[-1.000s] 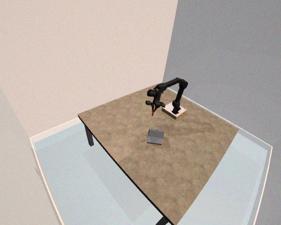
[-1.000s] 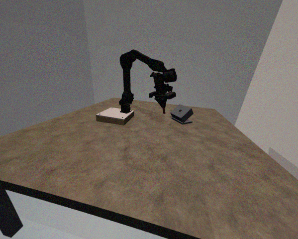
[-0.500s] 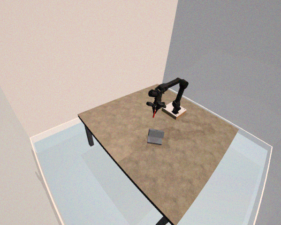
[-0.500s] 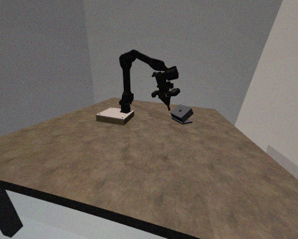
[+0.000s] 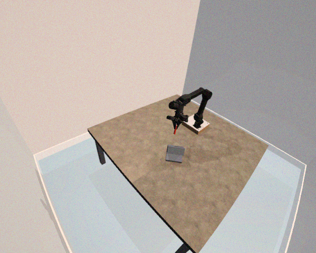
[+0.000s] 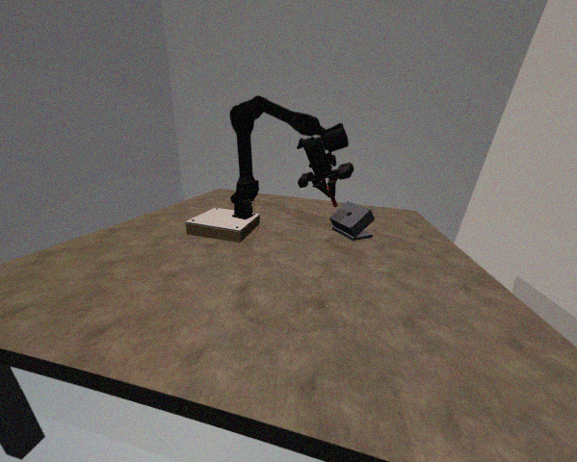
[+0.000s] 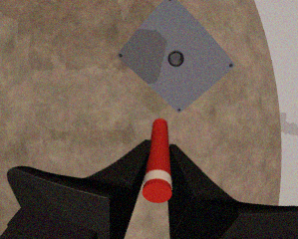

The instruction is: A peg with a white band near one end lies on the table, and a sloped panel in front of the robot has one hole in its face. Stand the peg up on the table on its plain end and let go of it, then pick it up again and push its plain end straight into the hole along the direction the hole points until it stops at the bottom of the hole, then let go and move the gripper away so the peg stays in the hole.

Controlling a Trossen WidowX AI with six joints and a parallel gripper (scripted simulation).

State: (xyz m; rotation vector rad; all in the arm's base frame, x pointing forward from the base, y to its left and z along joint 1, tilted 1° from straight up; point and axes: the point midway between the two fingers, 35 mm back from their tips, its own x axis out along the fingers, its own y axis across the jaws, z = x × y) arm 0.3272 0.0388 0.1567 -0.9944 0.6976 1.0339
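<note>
The grey sloped panel is 11 cm to the left of my gripper tip, 10 cm below it and 7 cm ahead of it. Round my gripper tip: red peg 1 cm to the right, 1 cm behind, 1 cm above.
</note>
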